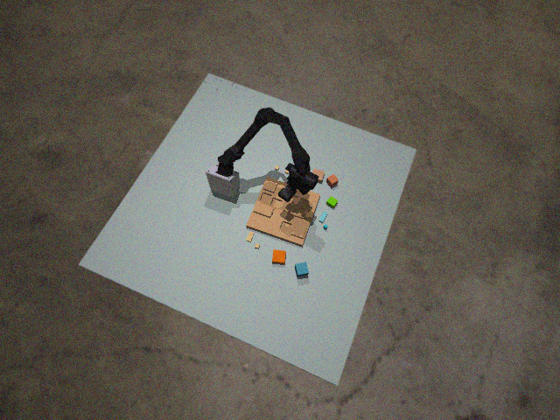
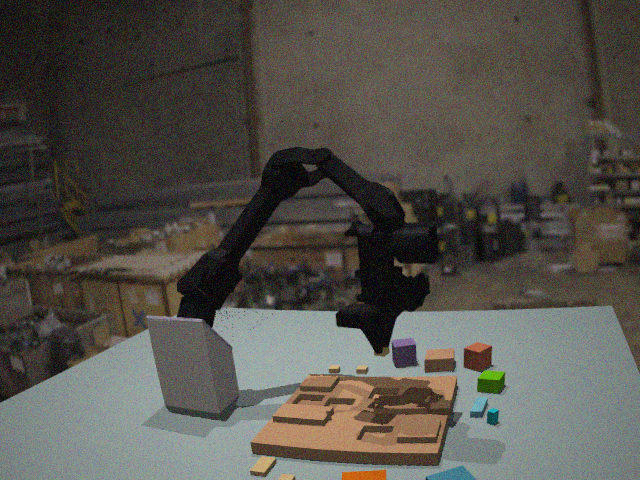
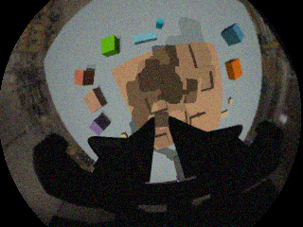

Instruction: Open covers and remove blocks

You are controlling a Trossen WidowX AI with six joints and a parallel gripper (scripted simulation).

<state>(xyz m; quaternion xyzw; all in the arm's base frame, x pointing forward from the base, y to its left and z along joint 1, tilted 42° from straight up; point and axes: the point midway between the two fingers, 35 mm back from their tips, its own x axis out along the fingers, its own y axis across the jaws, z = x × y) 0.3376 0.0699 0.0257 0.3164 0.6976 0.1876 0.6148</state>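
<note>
Right now my gripper tip is 270 mm to the left of the small tan bar, 110 mm past it and 100 mm above it. The rest, counted from my gripper tip: peach block (190 mm to the left, 90 mm below, 70 mm ahead); then light blue bar (180 mm ahead, 100 mm below, 20 mm to the right); then tan puzzle board (90 mm below, 60 mm to the right, 20 mm behind).
</note>
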